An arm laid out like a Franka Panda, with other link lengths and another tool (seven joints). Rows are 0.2 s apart.
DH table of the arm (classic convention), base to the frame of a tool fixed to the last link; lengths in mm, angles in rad. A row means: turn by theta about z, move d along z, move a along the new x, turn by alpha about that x. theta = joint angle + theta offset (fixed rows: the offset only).
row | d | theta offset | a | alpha
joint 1 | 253.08 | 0 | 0 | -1.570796
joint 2 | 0 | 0 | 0 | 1.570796
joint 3 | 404.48 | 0 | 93.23 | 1.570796
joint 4 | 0 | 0 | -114.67 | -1.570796
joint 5 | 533.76 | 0 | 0 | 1.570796
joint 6 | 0 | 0 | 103.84 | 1.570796
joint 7 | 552.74 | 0.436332 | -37.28 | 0.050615
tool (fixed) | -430.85 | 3.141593 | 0 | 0
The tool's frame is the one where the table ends.
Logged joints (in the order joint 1, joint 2, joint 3, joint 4, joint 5, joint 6, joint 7), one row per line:
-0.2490, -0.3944, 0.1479, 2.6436, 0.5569, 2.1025, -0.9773
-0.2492, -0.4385, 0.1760, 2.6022, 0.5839, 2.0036, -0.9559
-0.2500, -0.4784, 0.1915, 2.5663, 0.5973, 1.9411, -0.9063
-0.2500, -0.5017, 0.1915, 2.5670, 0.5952, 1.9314, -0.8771
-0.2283, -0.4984, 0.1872, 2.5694, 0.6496, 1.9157, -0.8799
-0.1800, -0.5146, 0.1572, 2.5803, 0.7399, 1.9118, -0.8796
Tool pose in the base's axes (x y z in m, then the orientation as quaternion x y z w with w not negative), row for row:
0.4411, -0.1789, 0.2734, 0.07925, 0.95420, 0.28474, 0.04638
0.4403, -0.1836, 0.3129, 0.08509, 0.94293, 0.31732, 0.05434
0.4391, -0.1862, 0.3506, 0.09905, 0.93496, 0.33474, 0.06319
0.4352, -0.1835, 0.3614, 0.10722, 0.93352, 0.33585, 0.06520
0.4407, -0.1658, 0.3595, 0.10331, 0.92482, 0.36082, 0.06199
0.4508, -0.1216, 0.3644, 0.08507, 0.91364, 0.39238, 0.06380
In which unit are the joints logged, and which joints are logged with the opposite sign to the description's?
The joints are logged in radians. Opposite sign: joint 3, joint 4.
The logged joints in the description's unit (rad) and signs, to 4 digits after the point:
-0.2490, -0.3944, -0.1479, -2.6436, 0.5569, 2.1025, -0.9773
-0.2492, -0.4385, -0.1760, -2.6022, 0.5839, 2.0036, -0.9559
-0.2500, -0.4784, -0.1915, -2.5663, 0.5973, 1.9411, -0.9063
-0.2500, -0.5017, -0.1915, -2.5670, 0.5952, 1.9314, -0.8771
-0.2283, -0.4984, -0.1872, -2.5694, 0.6496, 1.9157, -0.8799
-0.1800, -0.5146, -0.1572, -2.5803, 0.7399, 1.9118, -0.8796

